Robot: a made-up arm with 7 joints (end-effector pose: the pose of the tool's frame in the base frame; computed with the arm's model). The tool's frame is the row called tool.
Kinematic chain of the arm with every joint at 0, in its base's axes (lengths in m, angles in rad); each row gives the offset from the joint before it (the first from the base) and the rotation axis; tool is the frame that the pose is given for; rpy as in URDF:
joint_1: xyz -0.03 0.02 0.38 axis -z
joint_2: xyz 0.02 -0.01 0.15 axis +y
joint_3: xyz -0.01 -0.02 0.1 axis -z
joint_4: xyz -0.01 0 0.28 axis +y
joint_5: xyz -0.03 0 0.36 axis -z
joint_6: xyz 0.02 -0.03 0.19 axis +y
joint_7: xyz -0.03 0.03 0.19 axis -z
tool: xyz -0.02 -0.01 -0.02 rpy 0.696 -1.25 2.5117
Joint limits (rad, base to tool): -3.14..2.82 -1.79..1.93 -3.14..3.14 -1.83..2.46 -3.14..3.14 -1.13..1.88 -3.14..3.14
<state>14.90 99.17 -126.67 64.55 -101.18 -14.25 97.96</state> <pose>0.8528 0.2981 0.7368 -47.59 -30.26 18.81</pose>
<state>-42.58 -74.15 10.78 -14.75 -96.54 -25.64 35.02</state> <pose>-0.7319 -0.7475 0.5912 53.89 -42.01 -107.55</pose>
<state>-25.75 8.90 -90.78 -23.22 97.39 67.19 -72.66</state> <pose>0.4137 -0.1629 1.4339 -77.69 -12.02 -17.05</pose>
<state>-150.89 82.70 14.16 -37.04 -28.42 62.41 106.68</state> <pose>-0.9170 0.3524 0.9574 -37.10 110.33 112.48</pose>
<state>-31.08 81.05 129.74 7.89 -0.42 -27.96 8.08</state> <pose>0.8858 0.5885 0.6800 33.48 38.48 36.43</pose>
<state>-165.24 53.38 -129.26 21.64 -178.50 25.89 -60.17</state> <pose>-0.8328 0.1457 1.2820 -4.64 -129.27 3.15</pose>
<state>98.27 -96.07 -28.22 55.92 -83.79 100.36 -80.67</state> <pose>0.4109 0.6444 0.7511 -136.27 34.64 5.43</pose>
